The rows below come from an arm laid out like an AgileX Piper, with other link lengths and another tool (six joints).
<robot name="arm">
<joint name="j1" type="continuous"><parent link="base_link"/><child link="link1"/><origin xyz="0 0 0.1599" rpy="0 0 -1.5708"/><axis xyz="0 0 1"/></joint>
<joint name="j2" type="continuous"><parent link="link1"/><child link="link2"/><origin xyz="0 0 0" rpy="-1.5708 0 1.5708"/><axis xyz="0 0 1"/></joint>
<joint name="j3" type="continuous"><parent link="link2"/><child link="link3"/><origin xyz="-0.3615 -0.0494 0"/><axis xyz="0 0 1"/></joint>
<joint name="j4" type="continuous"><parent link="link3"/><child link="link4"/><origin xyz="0.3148 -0.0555 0" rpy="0.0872 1.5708 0"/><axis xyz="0 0 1"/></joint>
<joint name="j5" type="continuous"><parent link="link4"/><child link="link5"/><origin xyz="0 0 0" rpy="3.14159 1.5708 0"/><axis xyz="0 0 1"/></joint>
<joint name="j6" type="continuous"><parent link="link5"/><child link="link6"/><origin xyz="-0.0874 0 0" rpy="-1.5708 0 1.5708"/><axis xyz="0 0 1"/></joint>
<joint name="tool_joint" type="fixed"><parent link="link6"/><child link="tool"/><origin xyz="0.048 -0.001 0.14" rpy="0.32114 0 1.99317"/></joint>
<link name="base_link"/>
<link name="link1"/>
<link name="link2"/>
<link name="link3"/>
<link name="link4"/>
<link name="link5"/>
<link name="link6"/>
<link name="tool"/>
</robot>
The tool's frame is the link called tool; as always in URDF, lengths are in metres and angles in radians. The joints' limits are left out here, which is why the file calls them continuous.
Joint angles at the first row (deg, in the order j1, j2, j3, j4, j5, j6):
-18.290 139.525 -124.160 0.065 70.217 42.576
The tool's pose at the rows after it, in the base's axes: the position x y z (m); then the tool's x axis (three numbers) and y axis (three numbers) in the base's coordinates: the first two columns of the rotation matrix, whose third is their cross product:
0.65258 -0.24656 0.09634 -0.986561 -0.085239 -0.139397 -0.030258 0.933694 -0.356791
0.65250 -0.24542 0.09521 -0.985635 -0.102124 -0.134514 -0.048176 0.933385 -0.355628
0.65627 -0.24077 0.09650 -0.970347 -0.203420 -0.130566 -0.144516 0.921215 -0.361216
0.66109 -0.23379 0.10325 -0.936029 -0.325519 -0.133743 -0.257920 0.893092 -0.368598
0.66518 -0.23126 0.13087 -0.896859 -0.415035 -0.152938 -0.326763 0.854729 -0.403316
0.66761 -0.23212 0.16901 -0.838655 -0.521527 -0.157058 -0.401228 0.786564 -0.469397
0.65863 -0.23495 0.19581 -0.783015 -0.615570 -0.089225 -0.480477 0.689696 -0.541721
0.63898 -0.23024 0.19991 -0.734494 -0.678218 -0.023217 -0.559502 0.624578 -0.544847
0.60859 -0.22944 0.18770 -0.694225 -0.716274 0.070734 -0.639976 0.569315 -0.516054
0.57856 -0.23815 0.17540 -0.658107 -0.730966 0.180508 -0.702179 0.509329 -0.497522
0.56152 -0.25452 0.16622 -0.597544 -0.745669 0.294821 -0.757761 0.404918 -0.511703
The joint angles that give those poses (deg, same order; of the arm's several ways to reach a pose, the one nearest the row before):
-18.290 140.506 -124.161 0.690 70.218 42.576
-18.289 140.578 -124.160 0.804 70.451 41.557
-18.289 140.470 -124.158 1.256 70.711 35.532
-18.290 139.911 -124.161 2.039 71.065 28.040
-18.290 137.684 -124.162 1.920 71.178 22.659
-18.290 134.657 -124.159 0.472 71.074 16.324
-17.739 131.186 -121.711 -4.209 70.674 11.417
-17.515 127.705 -116.410 -6.450 70.423 7.191
-17.432 124.584 -109.444 -9.823 70.424 4.552
-17.432 122.074 -102.905 -15.268 69.663 3.830
-17.432 120.452 -97.185 -22.805 66.055 3.275

